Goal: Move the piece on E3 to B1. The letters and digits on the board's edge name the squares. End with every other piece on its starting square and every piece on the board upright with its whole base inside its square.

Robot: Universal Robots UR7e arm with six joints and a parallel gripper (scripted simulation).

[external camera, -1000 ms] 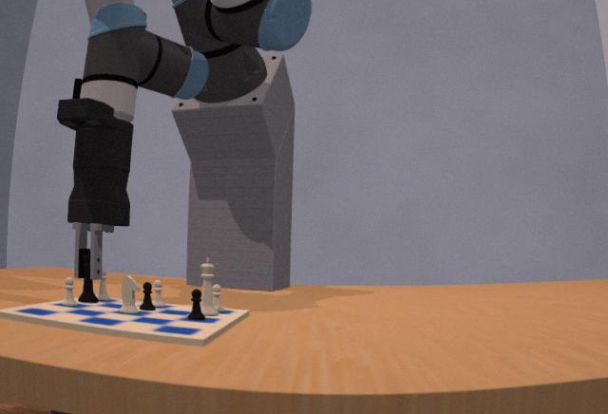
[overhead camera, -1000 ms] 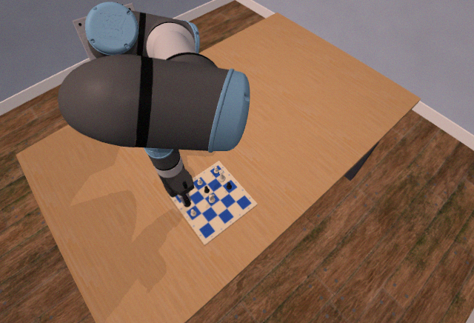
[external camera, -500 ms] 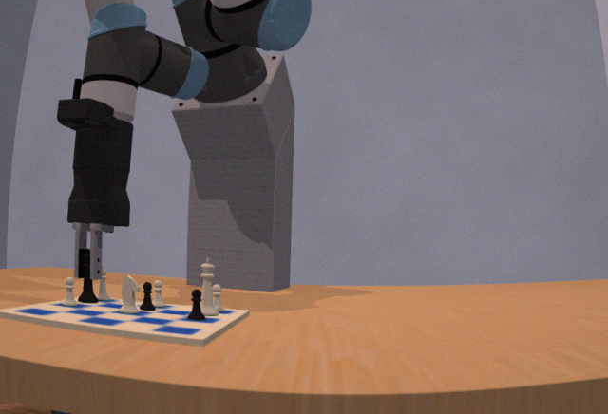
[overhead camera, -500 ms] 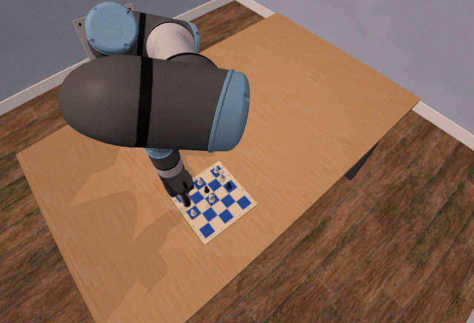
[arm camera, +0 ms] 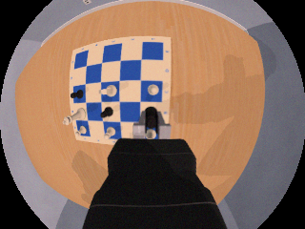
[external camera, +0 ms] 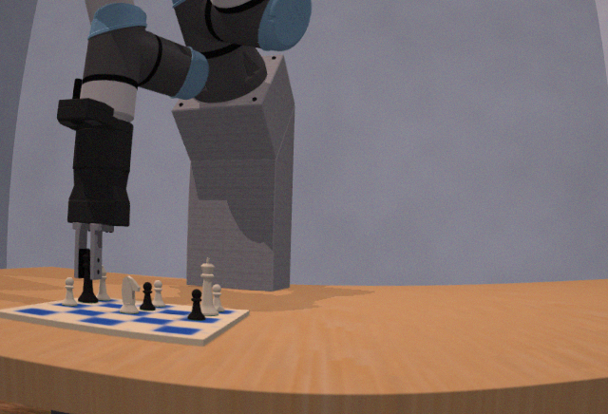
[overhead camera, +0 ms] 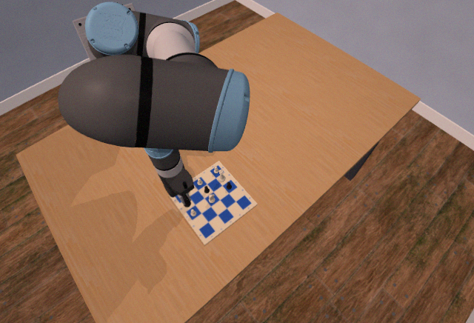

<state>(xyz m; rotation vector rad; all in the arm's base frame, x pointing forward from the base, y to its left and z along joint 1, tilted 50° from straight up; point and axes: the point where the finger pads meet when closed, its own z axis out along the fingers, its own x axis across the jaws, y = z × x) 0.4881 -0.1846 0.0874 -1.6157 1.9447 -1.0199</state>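
The black piece is 10 mm below my hand. Also, from my hand: white king (140 mm to the left, 50 mm ahead, 20 mm below); then chessboard (60 mm to the left, 60 mm ahead, 50 mm below).
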